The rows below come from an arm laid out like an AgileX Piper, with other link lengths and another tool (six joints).
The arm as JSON. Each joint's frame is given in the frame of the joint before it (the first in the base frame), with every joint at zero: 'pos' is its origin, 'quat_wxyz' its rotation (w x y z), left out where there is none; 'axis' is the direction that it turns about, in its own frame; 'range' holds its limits. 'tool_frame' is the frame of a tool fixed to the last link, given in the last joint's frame.
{
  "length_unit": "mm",
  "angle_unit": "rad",
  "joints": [
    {
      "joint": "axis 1",
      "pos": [
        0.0,
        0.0,
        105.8
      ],
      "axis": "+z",
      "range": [
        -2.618,
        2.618
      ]
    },
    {
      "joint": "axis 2",
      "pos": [
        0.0,
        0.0,
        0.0
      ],
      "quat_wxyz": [
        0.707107,
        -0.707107,
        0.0,
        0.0
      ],
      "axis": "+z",
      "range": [
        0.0,
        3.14
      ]
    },
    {
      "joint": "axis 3",
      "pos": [
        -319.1,
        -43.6,
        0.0
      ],
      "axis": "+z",
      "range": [
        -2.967,
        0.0
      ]
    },
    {
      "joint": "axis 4",
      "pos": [
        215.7,
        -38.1,
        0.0
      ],
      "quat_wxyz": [
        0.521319,
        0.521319,
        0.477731,
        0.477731
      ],
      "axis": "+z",
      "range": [
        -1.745,
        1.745
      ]
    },
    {
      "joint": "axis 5",
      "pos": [
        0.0,
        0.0,
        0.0
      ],
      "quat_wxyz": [
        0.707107,
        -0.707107,
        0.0,
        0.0
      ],
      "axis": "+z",
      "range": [
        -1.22,
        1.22
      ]
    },
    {
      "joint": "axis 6",
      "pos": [
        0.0,
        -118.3,
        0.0
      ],
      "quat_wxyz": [
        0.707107,
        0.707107,
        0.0,
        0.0
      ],
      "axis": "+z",
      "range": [
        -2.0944,
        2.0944
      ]
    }
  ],
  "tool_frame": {
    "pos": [
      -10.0,
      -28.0,
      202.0
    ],
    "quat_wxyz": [
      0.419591,
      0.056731,
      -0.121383,
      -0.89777
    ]
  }
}
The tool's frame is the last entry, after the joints.
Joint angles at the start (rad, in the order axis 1, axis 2, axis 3, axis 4, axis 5, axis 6):
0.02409, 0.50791, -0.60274, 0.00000, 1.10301, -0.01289
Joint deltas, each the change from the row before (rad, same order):
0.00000, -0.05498, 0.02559, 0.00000, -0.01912, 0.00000
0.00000, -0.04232, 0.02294, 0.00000, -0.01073, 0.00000
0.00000, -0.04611, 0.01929, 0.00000, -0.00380, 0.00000
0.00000, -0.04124, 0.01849, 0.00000, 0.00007, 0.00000
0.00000, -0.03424, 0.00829, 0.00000, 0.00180, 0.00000
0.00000, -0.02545, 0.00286, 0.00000, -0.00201, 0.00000
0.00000, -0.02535, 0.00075, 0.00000, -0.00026, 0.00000
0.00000, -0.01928, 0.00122, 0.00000, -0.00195, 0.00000
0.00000, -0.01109, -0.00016, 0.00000, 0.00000, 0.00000
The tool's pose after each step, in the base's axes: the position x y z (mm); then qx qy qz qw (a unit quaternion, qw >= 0). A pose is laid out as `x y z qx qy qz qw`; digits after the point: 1 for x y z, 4 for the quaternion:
156.0 -24.1 110.5 -0.8311 0.3372 -0.3575 0.2603
154.4 -24.2 109.6 -0.8255 0.3334 -0.3699 0.2656
152.1 -24.2 109.2 -0.8197 0.3294 -0.3823 0.2710
149.3 -24.3 107.3 -0.8152 0.3264 -0.3915 0.2750
147.7 -24.3 108.3 -0.8104 0.3232 -0.4012 0.2791
147.7 -24.3 111.3 -0.8053 0.3198 -0.4111 0.2833
147.5 -24.3 114.7 -0.8000 0.3164 -0.4209 0.2875
147.5 -24.3 117.5 -0.7957 0.3136 -0.4289 0.2908
147.4 -24.3 119.2 -0.7932 0.3120 -0.4333 0.2927

